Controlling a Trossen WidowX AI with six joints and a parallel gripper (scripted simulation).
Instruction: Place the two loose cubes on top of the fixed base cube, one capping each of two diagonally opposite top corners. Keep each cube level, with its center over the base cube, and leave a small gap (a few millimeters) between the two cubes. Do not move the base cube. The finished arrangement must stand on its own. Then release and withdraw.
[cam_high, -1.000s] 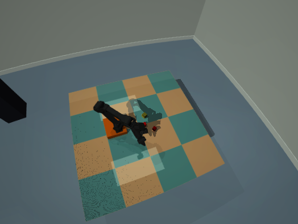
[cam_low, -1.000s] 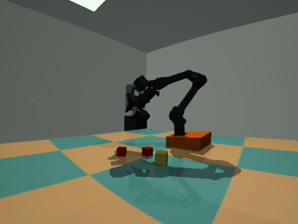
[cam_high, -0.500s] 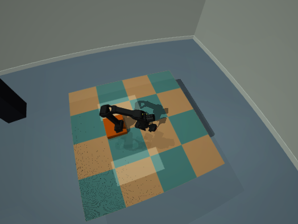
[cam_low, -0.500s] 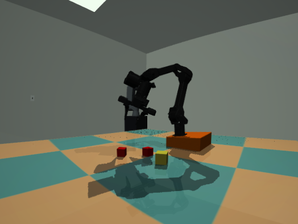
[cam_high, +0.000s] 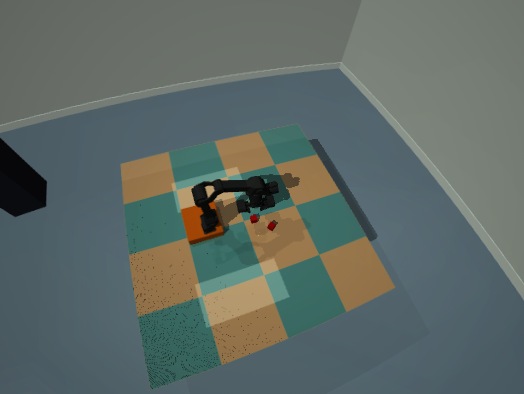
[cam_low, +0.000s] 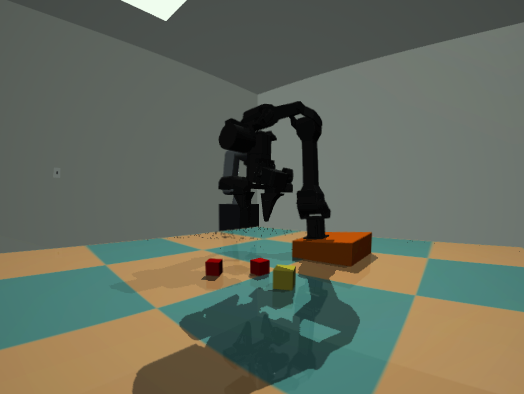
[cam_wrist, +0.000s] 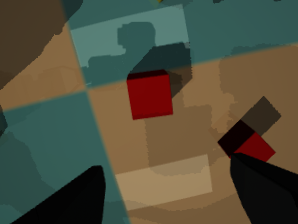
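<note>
My gripper tip is now 10 cm to the right of the yellow cube, 10 cm above it and 4 cm short of it.
</note>
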